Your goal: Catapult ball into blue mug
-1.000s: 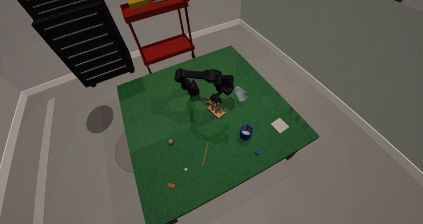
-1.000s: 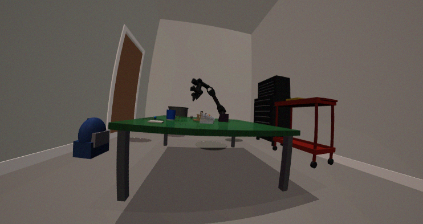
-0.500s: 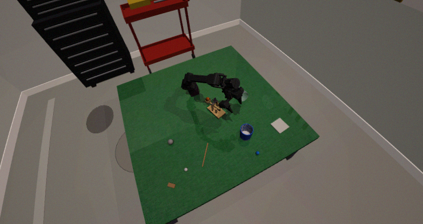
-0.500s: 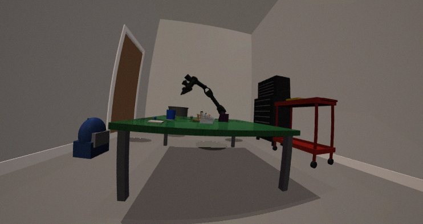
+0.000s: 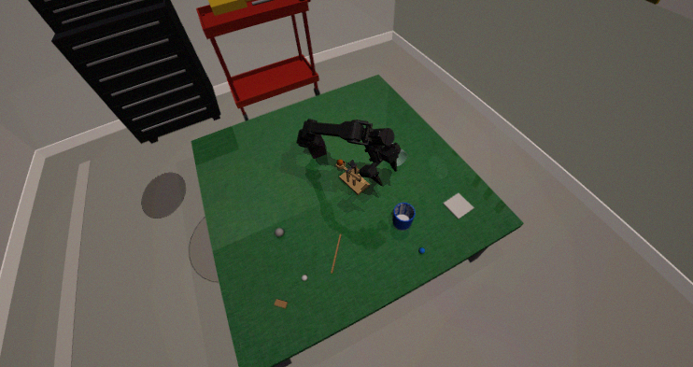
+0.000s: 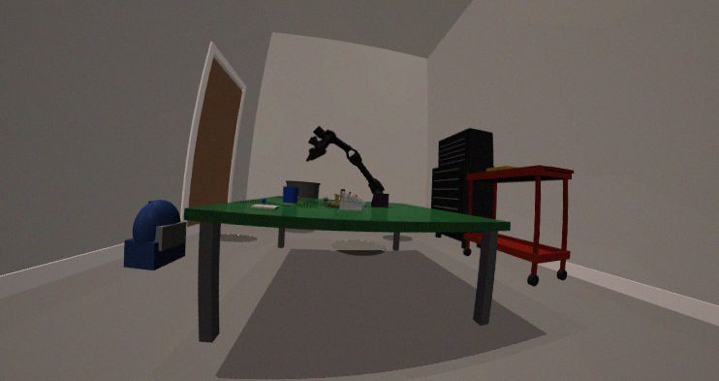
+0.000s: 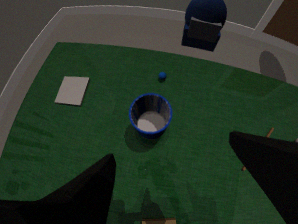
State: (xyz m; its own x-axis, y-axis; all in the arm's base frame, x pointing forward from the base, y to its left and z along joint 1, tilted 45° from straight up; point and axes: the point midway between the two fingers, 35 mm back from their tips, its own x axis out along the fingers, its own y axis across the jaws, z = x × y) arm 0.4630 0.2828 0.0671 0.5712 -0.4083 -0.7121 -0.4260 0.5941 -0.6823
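The orange ball lies 31 cm behind my gripper tip, 21 cm below it and 10 cm to the right of it. The rest, counted from my gripper tip: small blue ball 26 cm below, 24 cm ahead, 5 cm to the left; wooden catapult 25 cm behind, 22 cm below, 6 cm to the right; blue mug 24 cm below, 8 cm ahead, 4 cm to the left.
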